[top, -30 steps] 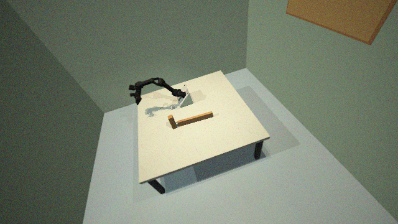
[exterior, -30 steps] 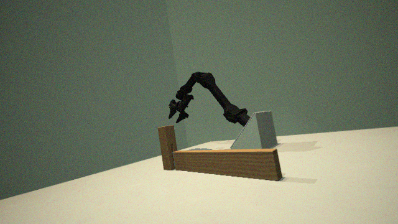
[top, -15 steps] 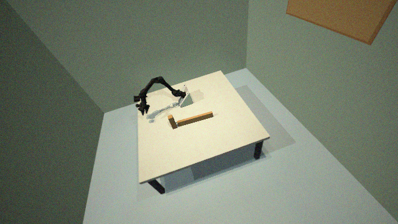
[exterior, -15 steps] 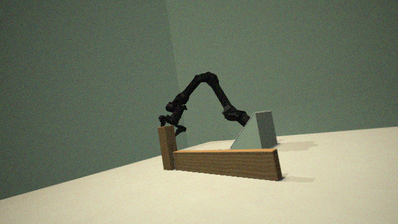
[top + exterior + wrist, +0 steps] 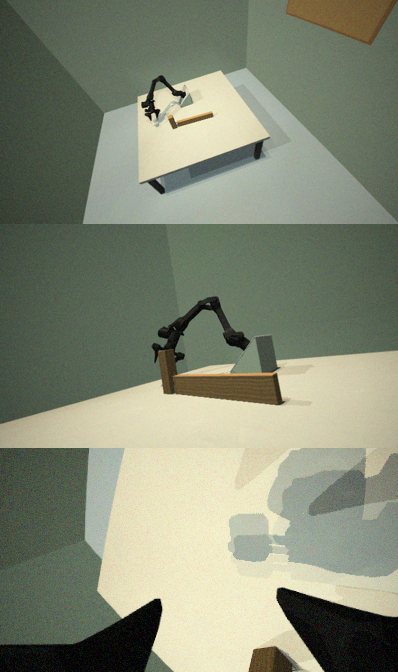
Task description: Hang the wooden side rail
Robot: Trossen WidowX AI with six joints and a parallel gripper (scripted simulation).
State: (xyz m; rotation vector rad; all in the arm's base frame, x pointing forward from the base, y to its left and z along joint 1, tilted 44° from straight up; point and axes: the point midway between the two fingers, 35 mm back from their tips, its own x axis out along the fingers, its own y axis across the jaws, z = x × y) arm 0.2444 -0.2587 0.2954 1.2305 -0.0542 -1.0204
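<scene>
My gripper tip is 210 mm to the right of the headboard post, 100 mm short of it and 20 mm above it.
</scene>
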